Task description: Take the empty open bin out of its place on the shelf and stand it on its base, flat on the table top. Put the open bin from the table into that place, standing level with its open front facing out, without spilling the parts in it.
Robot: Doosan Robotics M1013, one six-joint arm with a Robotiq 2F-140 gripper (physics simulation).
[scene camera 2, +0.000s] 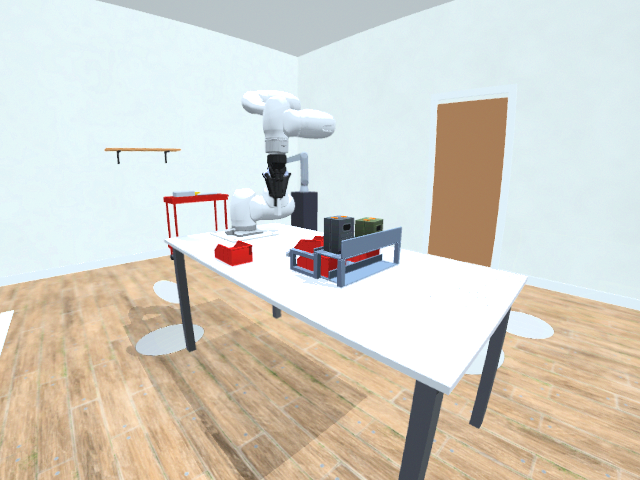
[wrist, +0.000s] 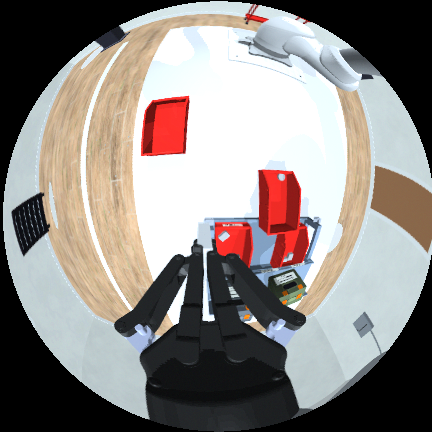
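Pixels of known places: gripper, between the fingertips: (scene camera 2: 277,215) (wrist: 203,230); arm's base, origin of its link: (scene camera 2: 244,233) (wrist: 267,49).
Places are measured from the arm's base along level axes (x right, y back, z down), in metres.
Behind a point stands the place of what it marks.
An empty red open bin (scene camera 2: 233,254) @(x 0.367, y -0.522, z -0.043 m) (wrist: 167,127) @(x 0.328, y -0.443, z 0.005 m) stands on its base on the table top (scene camera 2: 392,315) @(x 0.277, y -1.208, z 0.008 m) (wrist: 210,165) @(x 0.208, y -0.559, z 0.008 m), well apart from the shelf (scene camera 2: 371,243) @(x 0.065, y -0.981, z -0.119 m) (wrist: 262,244) @(x 0.029, y -0.814, z 0.002 m). A second red open bin (wrist: 281,200) @(x -0.011, y -0.654, z -0.007 m) holds a small round pale part; its near end overlaps the shelf's front edge in the wrist view, and whether they touch I cannot tell. Red bins (wrist: 234,242) @(x 0.131, y -0.796, z -0.001 m) (wrist: 295,247) @(x -0.115, y -0.837, z -0.013 m) with small pale parts sit in the shelf's left and right places; the middle place shows bare floor between them. My gripper (scene camera 2: 277,200) (wrist: 203,230) @(x 0.229, y -0.647, z -0.204 m) is shut and empty, high above the table. A pale piece shows at its tips.
A dark box (scene camera 2: 337,235) @(x 0.197, y -0.932, z -0.161 m) and a green box (scene camera 2: 368,226) @(x 0.023, y -0.936, z -0.171 m) (wrist: 286,287) @(x -0.002, y -0.871, z -0.164 m) stand on top of the shelf. The robot's base (scene camera 2: 244,228) @(x 0.037, y -0.068, z -0.044 m) is at the far end of the table. A red cart (scene camera 2: 196,198) and a dark cabinet (scene camera 2: 305,209) stand beyond the table.
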